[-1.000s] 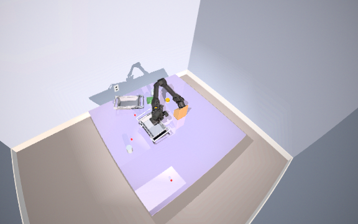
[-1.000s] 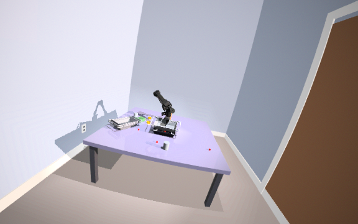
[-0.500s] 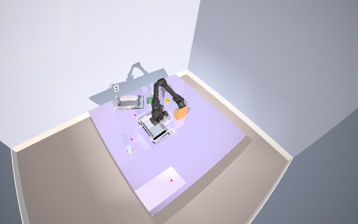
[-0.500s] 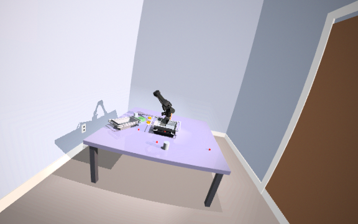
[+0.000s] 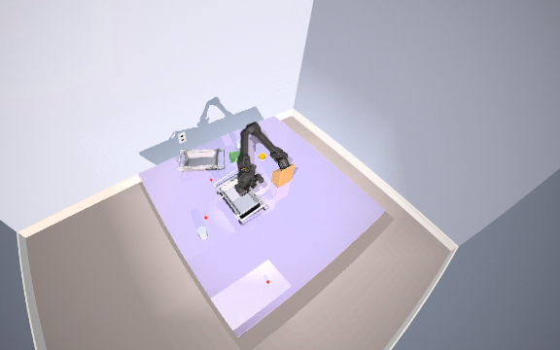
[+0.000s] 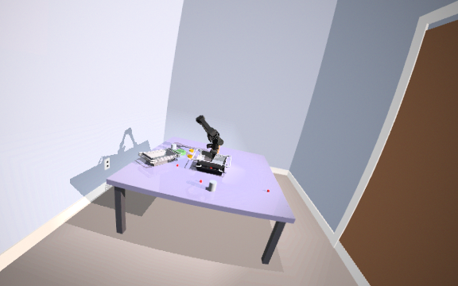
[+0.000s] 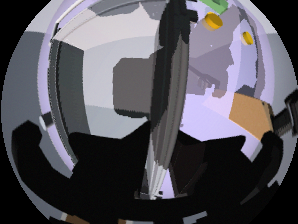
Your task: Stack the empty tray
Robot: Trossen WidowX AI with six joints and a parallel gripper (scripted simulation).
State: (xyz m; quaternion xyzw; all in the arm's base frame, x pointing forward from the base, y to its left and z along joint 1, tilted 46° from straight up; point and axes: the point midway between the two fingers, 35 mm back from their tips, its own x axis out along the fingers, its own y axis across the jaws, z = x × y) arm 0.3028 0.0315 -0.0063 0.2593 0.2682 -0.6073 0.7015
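The grey tray lies 70 mm ahead of my gripper tip and 20 mm above it. The rest, counted from my gripper tip: green block (130 mm behind, 380 mm to the right, 80 mm below).
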